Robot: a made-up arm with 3 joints. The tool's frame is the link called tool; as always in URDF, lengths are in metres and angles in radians. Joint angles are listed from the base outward. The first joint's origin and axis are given. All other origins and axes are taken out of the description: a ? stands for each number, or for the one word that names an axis. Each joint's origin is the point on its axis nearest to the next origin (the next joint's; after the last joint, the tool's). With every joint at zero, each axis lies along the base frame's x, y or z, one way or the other. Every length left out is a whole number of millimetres.
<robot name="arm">
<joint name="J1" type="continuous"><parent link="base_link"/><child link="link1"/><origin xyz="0 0 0.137" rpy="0 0 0"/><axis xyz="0 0 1"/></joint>
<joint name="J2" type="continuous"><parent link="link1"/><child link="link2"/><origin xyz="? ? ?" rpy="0 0 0"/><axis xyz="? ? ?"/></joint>
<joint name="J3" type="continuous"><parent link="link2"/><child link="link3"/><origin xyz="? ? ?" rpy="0 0 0"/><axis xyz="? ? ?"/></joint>
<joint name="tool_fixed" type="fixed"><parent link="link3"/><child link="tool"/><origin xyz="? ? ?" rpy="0 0 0"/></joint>
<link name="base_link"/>
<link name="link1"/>
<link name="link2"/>
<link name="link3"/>
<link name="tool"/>
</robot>
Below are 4 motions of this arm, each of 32 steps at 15 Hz.
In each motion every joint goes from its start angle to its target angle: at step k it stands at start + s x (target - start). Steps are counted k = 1, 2, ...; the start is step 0. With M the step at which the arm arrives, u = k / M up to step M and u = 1 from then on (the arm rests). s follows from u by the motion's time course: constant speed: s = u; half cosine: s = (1 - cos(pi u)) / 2; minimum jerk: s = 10 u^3 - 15 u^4 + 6 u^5.
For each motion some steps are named. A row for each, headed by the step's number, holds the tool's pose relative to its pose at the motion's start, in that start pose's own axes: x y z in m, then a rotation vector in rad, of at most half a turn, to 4 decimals.
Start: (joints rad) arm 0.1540 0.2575 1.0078
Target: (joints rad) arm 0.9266 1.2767 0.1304
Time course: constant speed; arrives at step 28
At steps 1, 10, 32:
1: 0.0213 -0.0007 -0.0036 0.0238 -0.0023 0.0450
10: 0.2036 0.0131 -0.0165 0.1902 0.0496 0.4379
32: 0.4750 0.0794 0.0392 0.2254 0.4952 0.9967

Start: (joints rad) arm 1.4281 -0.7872 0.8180
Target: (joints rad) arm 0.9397 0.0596 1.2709
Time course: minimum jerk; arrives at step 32
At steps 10, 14, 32:
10: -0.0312 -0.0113 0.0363 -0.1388 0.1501 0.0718
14: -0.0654 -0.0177 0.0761 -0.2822 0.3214 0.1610
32: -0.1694 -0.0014 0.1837 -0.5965 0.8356 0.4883

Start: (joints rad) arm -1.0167 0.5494 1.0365
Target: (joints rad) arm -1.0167 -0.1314 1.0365
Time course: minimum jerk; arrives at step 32
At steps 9, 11, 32:
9: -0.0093 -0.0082 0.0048 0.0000 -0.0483 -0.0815
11: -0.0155 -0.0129 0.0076 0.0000 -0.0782 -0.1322
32: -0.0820 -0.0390 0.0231 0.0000 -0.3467 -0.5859

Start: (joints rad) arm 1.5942 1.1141 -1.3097
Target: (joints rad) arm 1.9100 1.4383 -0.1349
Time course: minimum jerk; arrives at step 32
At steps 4, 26, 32:
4: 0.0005 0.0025 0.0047 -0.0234 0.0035 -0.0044
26: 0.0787 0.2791 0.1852 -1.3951 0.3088 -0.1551
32: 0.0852 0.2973 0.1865 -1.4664 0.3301 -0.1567

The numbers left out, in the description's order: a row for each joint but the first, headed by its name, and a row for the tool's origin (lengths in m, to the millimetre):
J2: xyz -0.096 -0.608 0, axis 0 1 0
J3: xyz 0.105 0 -0.053, axis -1 0 0
tool: xyz 0 -0.158 0.02

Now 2 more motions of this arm.
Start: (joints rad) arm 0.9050 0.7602 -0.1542
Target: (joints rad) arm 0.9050 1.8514 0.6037
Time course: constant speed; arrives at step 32
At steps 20, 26, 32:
20: -0.0136 0.0158 0.0010 -0.4550 0.6859 0.0568
26: -0.0113 0.0261 -0.0056 -0.5744 0.8894 0.1378
32: -0.0094 0.0383 -0.0172 -0.6798 1.0874 0.2486

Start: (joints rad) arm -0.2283 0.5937 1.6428
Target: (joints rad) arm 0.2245 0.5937 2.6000
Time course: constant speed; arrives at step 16
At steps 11, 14, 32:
11: 0.1230 -0.0397 0.1159 -0.8285 -0.2442 -0.1036
14: 0.1502 -0.0368 0.1425 -1.0513 -0.3030 -0.1619
32: 0.1679 -0.0329 0.1579 -1.1986 -0.3392 -0.2083

